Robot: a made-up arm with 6 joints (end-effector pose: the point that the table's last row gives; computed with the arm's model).
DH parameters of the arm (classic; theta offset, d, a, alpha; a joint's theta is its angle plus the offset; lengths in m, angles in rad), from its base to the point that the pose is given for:
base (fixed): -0.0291 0 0.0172 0
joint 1: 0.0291 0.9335 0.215 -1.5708
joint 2: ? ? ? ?
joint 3: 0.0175 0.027 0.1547 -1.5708
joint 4: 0 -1.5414 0.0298 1.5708
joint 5: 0 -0.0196 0.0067 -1.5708
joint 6: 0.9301 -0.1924 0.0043 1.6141
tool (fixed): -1.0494 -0.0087 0 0
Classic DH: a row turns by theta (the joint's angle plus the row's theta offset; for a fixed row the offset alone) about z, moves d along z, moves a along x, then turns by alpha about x.
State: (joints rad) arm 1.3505 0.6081 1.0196 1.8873 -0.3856 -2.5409
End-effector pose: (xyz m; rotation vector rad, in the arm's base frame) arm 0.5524 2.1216 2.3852 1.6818 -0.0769 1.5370
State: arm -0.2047 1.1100 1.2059 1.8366 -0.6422 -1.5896
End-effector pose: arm 2.5355 -0.6291 1.5775 0.2693 -0.4610 -0.2422
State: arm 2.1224 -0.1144 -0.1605 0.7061 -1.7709 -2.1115
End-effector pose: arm -0.7521 1.4740 1.6502 0.9620 0.6641 0.2890
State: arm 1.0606 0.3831 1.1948 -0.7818 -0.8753 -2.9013
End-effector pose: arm 0.7502 1.4295 2.9172 -2.0467 -1.3064 0.9705
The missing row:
joint 2: -1.5533 0 0.7709 3.1416
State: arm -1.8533 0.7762 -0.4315 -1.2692 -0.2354 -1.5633
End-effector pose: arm -0.4327 -1.4795 -0.0816 -0.6854 1.7697 0.8135
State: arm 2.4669 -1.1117 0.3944 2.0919 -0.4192 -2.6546
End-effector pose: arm 0.4621 -0.2740 3.0166 -2.1890 0.0073 -1.3320
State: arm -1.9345 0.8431 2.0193 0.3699 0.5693 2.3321
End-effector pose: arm -0.3787 -1.1305 3.1135 1.7582 -1.1090 1.8713
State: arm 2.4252 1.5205 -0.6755 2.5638 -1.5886 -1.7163
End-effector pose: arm -0.1219 0.2993 -0.4641 -1.5527 -0.3480 2.1611
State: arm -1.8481 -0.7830 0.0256 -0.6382 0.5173 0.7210
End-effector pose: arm -0.2441 -0.6207 2.9103 -0.9679 -1.0855 -1.0406
